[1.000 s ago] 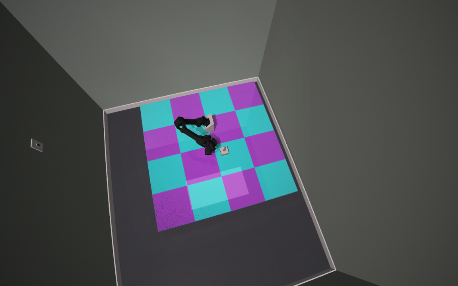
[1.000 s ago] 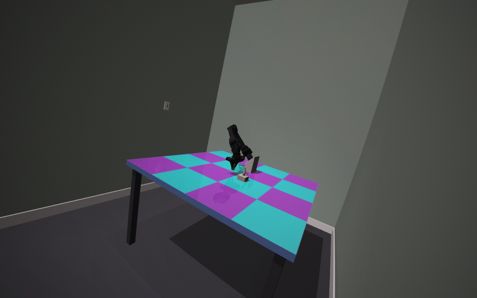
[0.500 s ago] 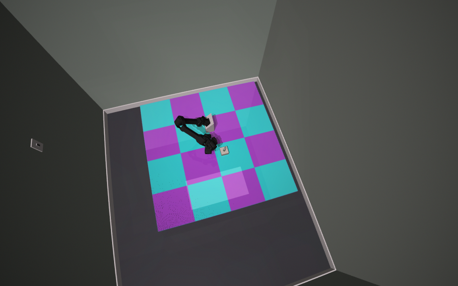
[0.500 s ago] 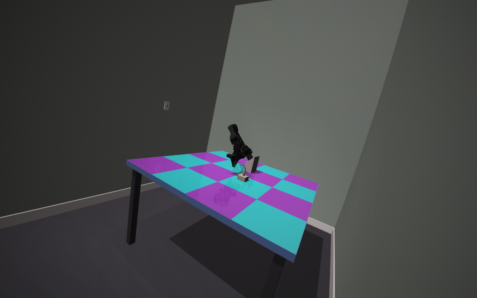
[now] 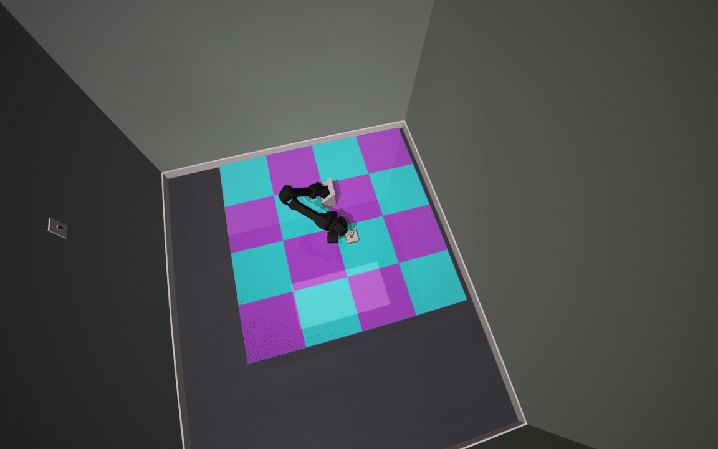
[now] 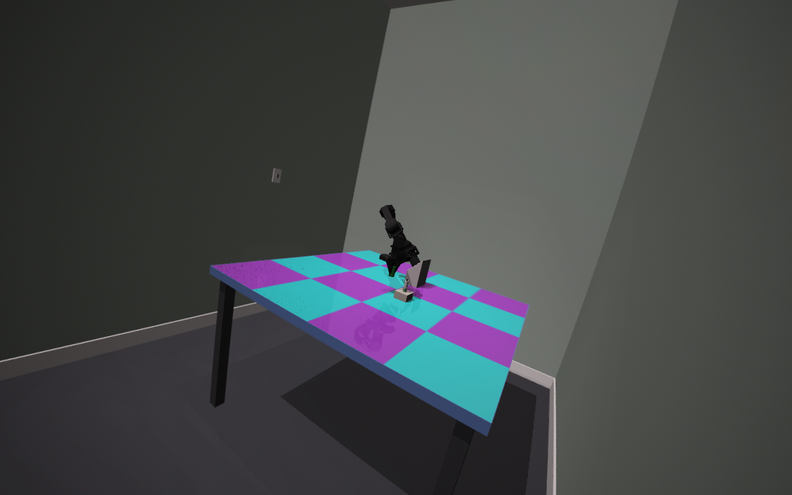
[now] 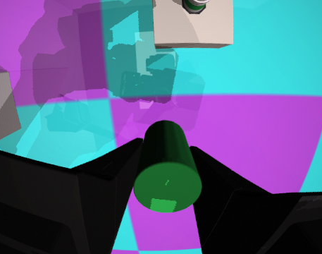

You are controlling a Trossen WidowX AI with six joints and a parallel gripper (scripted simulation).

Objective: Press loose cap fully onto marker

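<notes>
Now: gripper tip 3 cm short of the holder block, 11 cm to the right of it and 8 cm above it. The rest, counted from my gripper tip: green cap 1 cm above.
</notes>
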